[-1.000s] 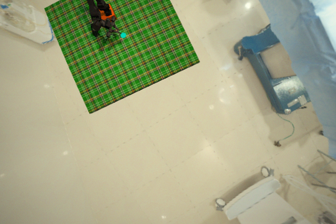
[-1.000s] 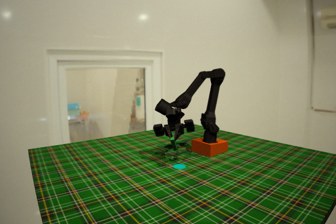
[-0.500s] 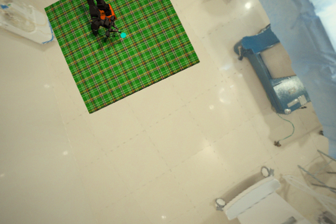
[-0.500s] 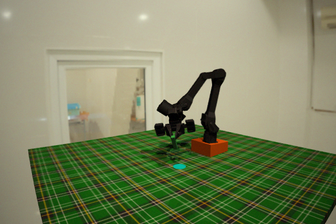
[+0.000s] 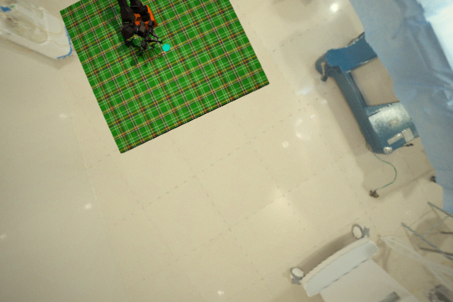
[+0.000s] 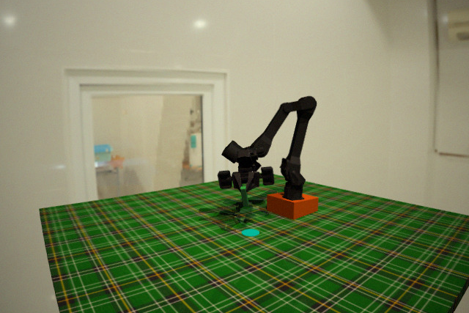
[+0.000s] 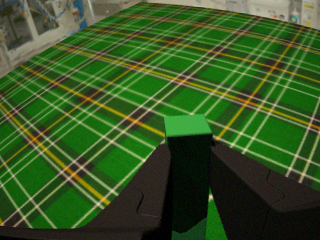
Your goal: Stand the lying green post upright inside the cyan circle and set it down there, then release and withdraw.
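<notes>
Right now the cyan circle is 3 cm behind my gripper tip and 15 cm below it. Also, from my gripper tip: green post (2 cm below).
</notes>
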